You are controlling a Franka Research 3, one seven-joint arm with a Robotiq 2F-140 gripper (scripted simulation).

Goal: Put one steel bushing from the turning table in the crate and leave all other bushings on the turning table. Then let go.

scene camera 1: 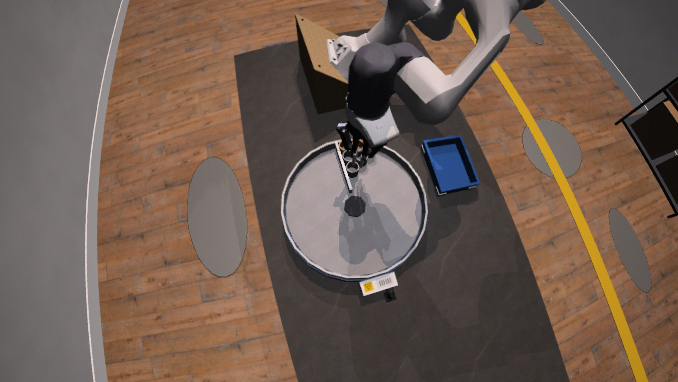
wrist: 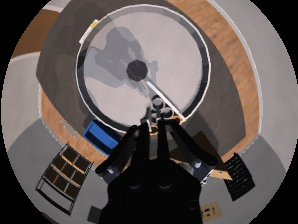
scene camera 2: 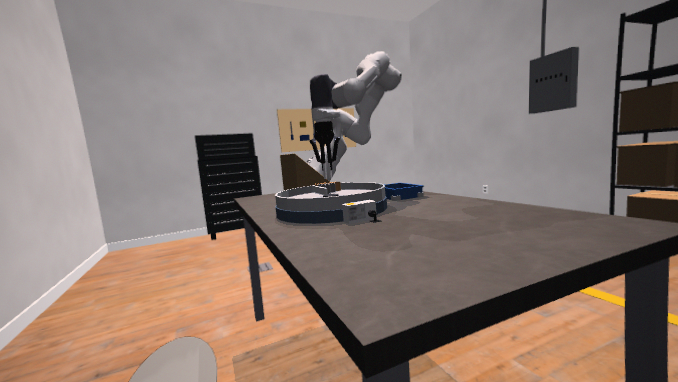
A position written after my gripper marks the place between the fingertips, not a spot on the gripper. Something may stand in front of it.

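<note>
You can see my gripper in scene camera 2 (scene camera 2: 328, 178), and it's there in scene camera 1 (scene camera 1: 358, 162) and in the wrist view (wrist: 153, 111) too. There's also a blue crate (scene camera 1: 449, 155), and the wrist view has the crate as well (wrist: 95, 135).
</note>
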